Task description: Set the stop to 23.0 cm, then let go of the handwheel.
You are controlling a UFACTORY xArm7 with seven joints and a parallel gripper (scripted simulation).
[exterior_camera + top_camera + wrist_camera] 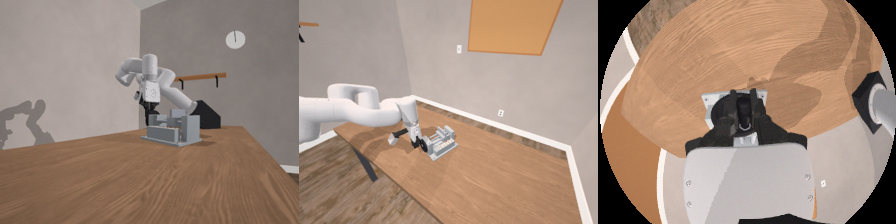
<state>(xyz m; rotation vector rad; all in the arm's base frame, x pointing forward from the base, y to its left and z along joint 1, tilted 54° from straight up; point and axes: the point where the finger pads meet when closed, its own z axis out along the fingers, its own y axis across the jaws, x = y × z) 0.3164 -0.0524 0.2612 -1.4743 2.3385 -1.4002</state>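
Now: hand 2 cm short of the handwheel, 2 cm to the right of it and 1 cm above it. From my hand the other things lie so: sliding stop block: 13 cm ahead, 13 cm to the left, 2 cm below.
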